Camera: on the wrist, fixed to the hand. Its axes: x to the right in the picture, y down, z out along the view.
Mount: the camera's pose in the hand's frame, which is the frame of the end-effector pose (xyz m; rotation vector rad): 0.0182 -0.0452 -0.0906 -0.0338 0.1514 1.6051
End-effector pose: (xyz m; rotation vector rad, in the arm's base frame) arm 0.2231 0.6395 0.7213 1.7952 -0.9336 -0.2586
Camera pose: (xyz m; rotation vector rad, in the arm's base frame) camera 0.3083 0.6970 0.7253 0.5820 -1.8842 0.8454
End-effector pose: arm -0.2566 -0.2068 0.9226 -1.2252 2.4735 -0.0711
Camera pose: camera -0.2645 -0.2598 1.0104 0.9829 2.7922 0.3048
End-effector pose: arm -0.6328 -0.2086 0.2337 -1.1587 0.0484 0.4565
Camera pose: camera -0.5818 -0.2979 0.2310 -0.9772 1.1574 1.7589
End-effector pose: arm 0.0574 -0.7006 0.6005 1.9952 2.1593 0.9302
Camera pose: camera -0.0247 -0.7178 0.6601 -2.5520 -0.0474 -0.7795
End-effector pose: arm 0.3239 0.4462 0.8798 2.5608 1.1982 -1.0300
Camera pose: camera 0.3473 0.5230 0.9441 2.4042 -0.8736 -0.3364
